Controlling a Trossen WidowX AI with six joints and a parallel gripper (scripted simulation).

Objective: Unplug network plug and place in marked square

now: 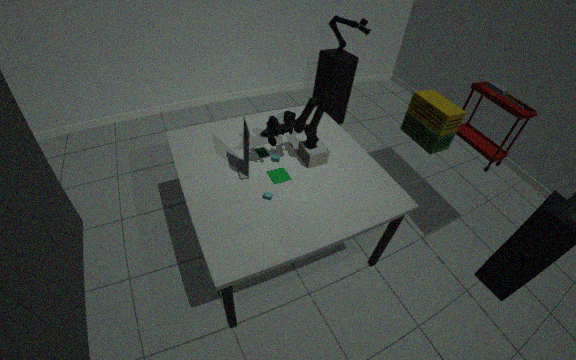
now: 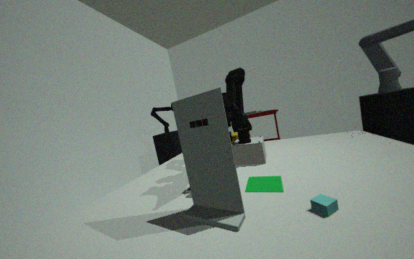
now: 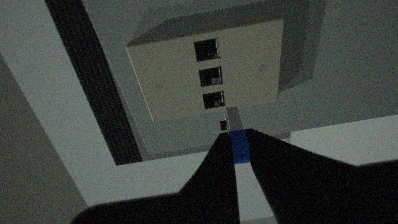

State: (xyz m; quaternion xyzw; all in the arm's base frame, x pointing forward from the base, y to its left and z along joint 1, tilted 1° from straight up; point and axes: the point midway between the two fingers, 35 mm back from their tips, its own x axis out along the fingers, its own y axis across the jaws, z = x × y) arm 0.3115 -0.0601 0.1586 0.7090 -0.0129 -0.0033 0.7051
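The green marked square lies 80 mm behind my gripper tip, 120 mm to the left of it and 260 mm below it. From my gripper tip the other things lie so: thin pale tab (10 mm ahead); blue network plug (right at my gripper tip); grey upright panel (80 mm ahead, 30 mm to the right, 100 mm below).
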